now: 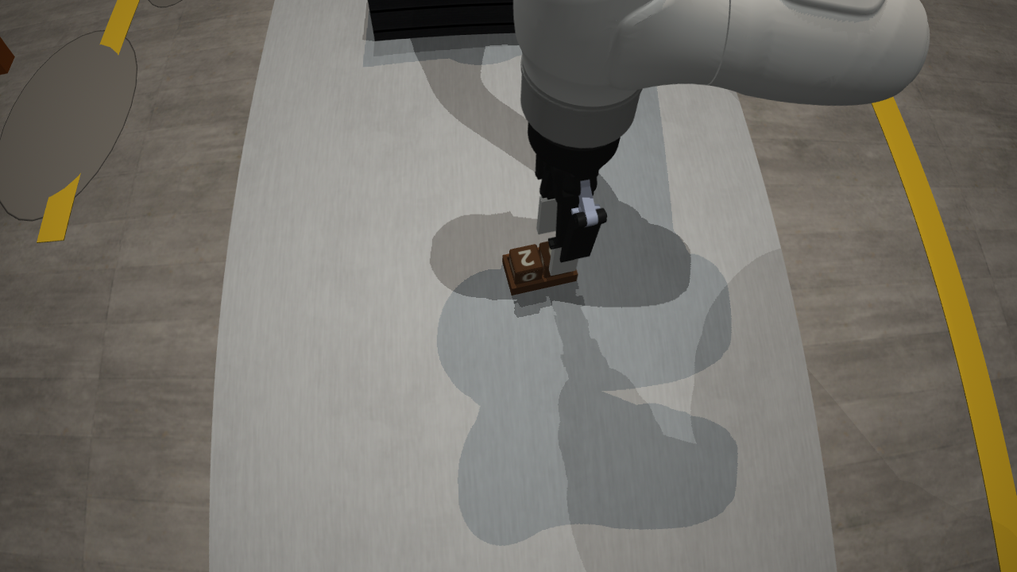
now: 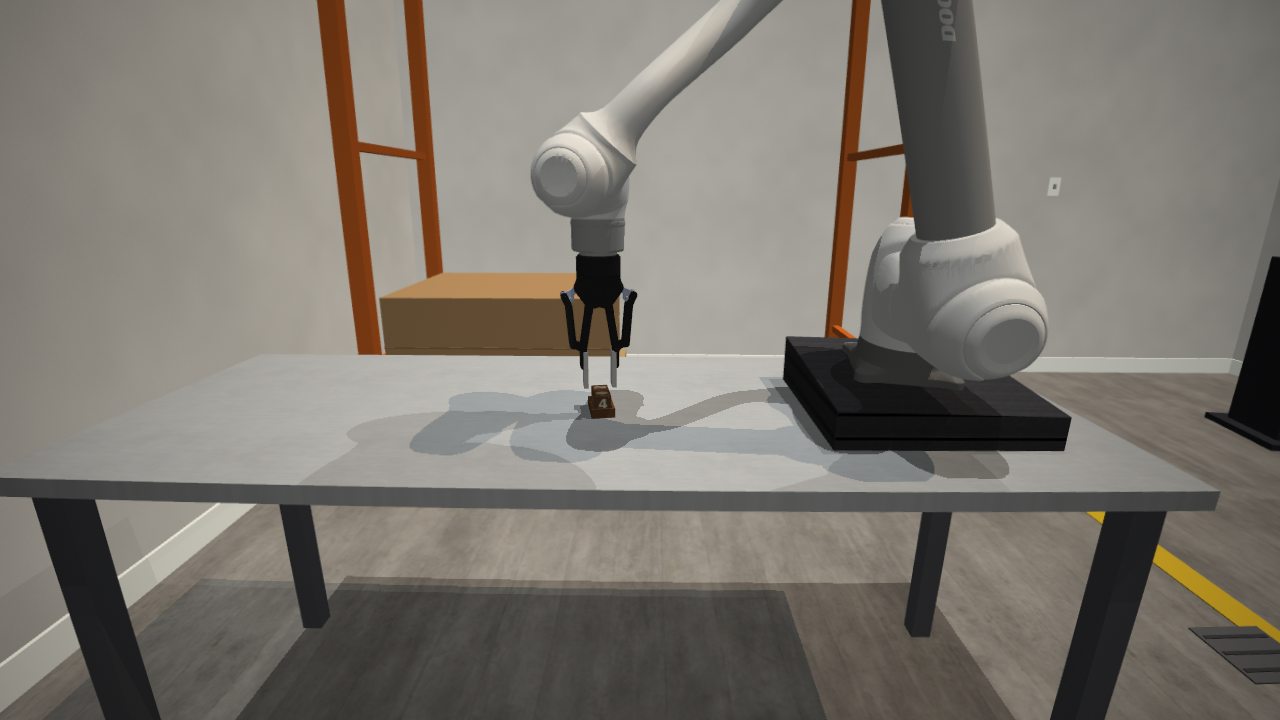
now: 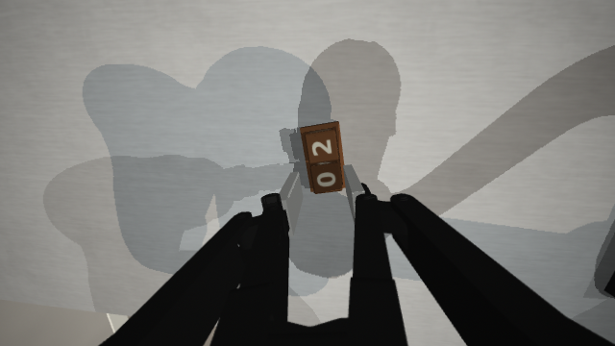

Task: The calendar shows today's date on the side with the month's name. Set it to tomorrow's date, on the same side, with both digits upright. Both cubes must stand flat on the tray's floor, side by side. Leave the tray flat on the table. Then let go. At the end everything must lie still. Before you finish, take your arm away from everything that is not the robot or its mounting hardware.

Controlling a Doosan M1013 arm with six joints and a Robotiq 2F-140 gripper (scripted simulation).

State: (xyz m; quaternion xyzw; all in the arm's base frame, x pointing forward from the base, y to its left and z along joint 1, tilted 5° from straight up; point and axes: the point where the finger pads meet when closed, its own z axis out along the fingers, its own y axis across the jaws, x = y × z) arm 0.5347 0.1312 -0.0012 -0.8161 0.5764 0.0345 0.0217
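The brown calendar tray is 80 mm below my hand and 10 mm to the right of it.
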